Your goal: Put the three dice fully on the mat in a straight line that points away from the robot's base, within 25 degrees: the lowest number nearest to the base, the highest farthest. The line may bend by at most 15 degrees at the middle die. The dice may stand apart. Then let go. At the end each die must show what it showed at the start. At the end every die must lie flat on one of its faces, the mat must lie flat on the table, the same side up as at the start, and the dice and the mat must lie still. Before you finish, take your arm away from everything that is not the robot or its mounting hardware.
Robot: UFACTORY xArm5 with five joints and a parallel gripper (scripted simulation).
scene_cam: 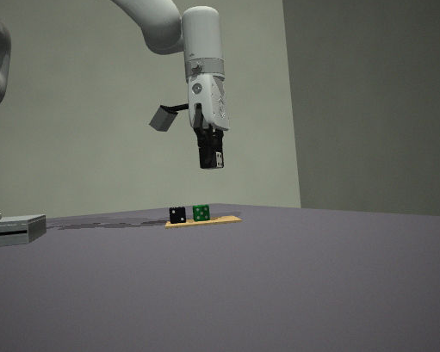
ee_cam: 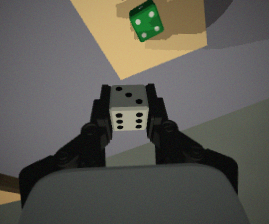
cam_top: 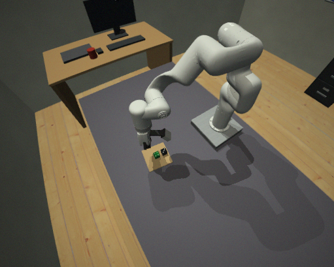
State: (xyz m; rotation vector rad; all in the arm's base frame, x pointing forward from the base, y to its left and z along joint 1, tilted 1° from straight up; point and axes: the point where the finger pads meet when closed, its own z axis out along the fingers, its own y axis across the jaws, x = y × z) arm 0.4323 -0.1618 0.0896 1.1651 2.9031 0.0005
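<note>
Now: the green die 10 mm behind my hand, 40 mm to the left of it and 110 mm below it. From my hand the other things lie so: tan mat 10 mm behind, 40 mm to the left, 120 mm below; black die 60 mm behind, 60 mm to the left, 110 mm below; white die 10 mm below.
</note>
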